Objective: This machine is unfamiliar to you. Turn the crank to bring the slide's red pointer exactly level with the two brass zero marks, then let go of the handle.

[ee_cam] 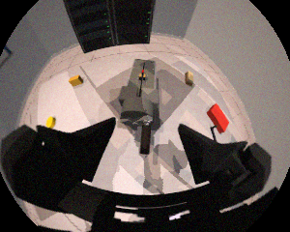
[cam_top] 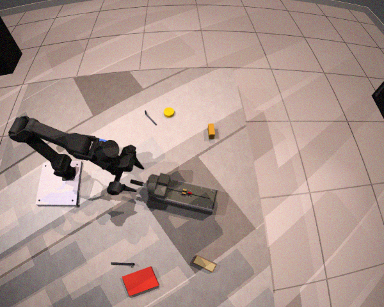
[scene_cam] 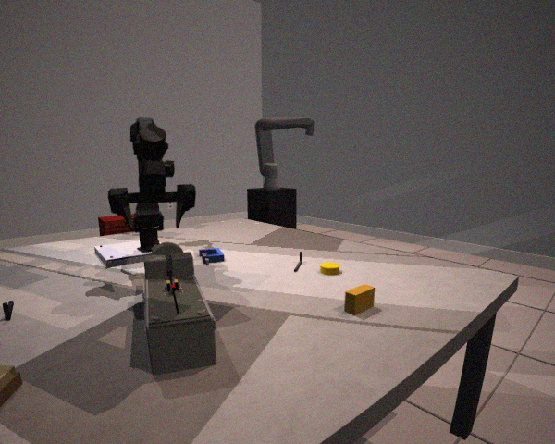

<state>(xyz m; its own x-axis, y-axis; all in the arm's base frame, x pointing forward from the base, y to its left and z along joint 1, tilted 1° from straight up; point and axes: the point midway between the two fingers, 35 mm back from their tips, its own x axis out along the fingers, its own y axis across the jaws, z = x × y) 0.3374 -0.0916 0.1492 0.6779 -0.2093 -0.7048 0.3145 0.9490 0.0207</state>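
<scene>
Now: gripper tip 40 mm above the dark crank handle and 20 mm past it. Also, from my gripper tip: blue block 240 mm to the left, 200 mm behind, 140 mm below; then red plate 370 mm to the right, 130 mm below, 30 mm behind; then red pointer 180 mm ahead, 70 mm below, 40 mm to the right.
</scene>
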